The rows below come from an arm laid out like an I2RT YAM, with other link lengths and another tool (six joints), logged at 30 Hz.
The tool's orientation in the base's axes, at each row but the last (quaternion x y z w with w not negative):
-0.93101, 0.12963, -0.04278, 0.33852
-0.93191, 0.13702, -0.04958, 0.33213
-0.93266, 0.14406, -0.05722, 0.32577
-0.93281, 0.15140, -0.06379, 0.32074
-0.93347, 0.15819, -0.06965, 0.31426
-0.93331, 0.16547, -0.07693, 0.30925
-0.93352, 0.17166, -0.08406, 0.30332
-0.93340, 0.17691, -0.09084, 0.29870
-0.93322, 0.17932, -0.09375, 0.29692
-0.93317, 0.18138, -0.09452, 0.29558
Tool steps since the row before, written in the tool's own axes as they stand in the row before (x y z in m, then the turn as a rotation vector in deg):
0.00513, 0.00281, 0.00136, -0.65, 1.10, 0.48
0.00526, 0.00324, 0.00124, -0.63, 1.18, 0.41
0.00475, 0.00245, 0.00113, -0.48, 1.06, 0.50
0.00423, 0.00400, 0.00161, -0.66, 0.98, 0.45
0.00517, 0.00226, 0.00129, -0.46, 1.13, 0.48
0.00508, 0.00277, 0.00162, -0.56, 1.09, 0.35
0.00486, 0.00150, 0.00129, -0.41, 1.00, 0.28
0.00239, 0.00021, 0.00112, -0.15, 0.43, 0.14
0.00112, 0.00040, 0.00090, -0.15, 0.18, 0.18
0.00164, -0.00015, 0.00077, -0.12, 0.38, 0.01
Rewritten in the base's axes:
0.00457, -0.00262, -0.00289, -0.78, -0.34, -1.07
0.00454, -0.00317, -0.00300, -0.79, -0.45, -1.06
0.00418, -0.00261, -0.00235, -0.60, -0.35, -1.06
0.00338, -0.00343, -0.00364, -0.76, -0.26, -0.97
0.00459, -0.00273, -0.00224, -0.61, -0.42, -1.08
0.00442, -0.00301, -0.00275, -0.72, -0.43, -0.96
0.00444, -0.00225, -0.00167, -0.58, -0.45, -0.84
0.00245, -0.00049, -0.00087, -0.22, -0.20, -0.38
0.00117, -0.00027, -0.00088, -0.14, 0.02, -0.26
0.00176, -0.00013, -0.00042, -0.21, -0.24, -0.24

